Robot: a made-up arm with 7 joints.
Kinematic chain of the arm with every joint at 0, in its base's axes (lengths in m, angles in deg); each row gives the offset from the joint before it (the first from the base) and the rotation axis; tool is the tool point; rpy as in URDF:
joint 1: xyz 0 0 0.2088 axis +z
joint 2: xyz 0 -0.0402 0.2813 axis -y
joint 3: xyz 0 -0.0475 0.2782 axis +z
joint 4: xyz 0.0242 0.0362 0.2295 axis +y
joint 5: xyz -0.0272 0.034 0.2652 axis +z
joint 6: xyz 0 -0.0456 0.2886 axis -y
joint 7: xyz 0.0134 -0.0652 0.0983 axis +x
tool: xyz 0 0 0 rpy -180 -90 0
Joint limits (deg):
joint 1: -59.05..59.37
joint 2: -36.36..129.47
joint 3: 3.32..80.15
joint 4: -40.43..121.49
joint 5: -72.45..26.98
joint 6: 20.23..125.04
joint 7: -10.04..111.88
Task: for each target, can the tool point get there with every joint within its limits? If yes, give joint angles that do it. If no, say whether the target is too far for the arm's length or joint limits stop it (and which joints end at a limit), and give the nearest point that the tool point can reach.
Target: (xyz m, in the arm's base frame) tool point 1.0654 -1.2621 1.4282
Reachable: no: too far | nearest point 0.6025 -0.7137 1.1374 | short by 0.774 m
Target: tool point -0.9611 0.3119 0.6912
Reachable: yes | joints -13.82 105.47 9.59 64.33 -54.88 75.69 24.12
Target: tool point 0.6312 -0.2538 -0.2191
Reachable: no: joint limits stop it (at a limit: joint 2, joint 3, joint 4, joint 5, joint 6) | nearest point 0.5295 -0.2129 0.2797 | short by 0.511 m
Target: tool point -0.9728 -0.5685 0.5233
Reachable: yes | joints 24.45 84.28 69.95 8.97 -48.11 75.47 8.65
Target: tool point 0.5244 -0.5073 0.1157
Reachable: no: joint limits stop it (at a limit: joint 2, joint 3, joint 4, joint 6) | nearest point 0.4593 -0.4443 0.3086 | short by 0.213 m
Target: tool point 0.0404 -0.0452 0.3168
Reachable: no: joint limits stop it (at a limit: joint 1, joint 2, joint 4, joint 5, joint 6) | nearest point 0.4475 -0.2990 0.3361 | short by 0.480 m
